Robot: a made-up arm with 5 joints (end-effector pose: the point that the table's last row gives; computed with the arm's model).
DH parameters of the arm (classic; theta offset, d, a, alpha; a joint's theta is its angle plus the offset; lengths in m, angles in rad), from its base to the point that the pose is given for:
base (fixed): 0 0 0.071 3.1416
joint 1: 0 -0.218 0.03 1.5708
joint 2: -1.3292 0 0.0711 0
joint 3: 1.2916 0 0.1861 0
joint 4: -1.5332 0 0 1.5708
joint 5: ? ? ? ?
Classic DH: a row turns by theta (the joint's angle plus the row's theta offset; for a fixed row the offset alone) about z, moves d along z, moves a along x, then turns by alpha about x.
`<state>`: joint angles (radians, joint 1 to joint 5).
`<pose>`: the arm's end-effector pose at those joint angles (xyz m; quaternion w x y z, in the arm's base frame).
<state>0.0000 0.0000 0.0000 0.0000 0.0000</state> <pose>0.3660 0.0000 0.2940 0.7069 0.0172 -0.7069 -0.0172</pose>
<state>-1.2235 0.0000 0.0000 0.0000 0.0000</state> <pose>0.1714 0.2774 0.2940 0.5886 0.4201 -0.5688 0.3919</pose>
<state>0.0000 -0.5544 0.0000 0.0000 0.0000</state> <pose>0.2863 0.0000 0.4221 0.4865 0.0213 -0.8734 -0.0119</pose>
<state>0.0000 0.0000 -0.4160 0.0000 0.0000</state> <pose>0.3420 0.0000 0.3936 0.5457 0.0204 -0.8376 -0.0133</pose>
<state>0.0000 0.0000 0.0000 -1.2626 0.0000</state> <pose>0.3228 0.0000 0.3531 0.1534 0.0241 -0.9879 -0.0037</pose>
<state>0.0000 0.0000 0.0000 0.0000 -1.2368</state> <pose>0.3660 0.0000 0.2940 0.5660 0.4238 -0.5660 -0.4238</pose>
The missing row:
joint 5: -0.0487 -0.062 0 0
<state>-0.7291 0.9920 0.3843 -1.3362 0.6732</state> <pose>0.2215 0.1345 0.0579 0.5622 0.0362 -0.6918 0.4516</pose>
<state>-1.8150 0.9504 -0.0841 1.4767 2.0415</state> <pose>0.0278 0.1733 0.0627 0.3029 -0.0334 -0.3751 -0.8755</pose>
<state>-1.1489 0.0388 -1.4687 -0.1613 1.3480</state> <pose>0.0987 0.0617 0.5334 0.0035 0.0751 0.9971 0.0096</pose>
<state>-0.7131 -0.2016 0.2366 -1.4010 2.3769</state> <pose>0.2461 0.1515 0.3502 0.0051 -0.7188 -0.6877 0.1021</pose>
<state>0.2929 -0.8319 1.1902 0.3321 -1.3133</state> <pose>0.2767 -0.0620 0.1789 0.6122 0.2171 -0.3667 -0.6660</pose>
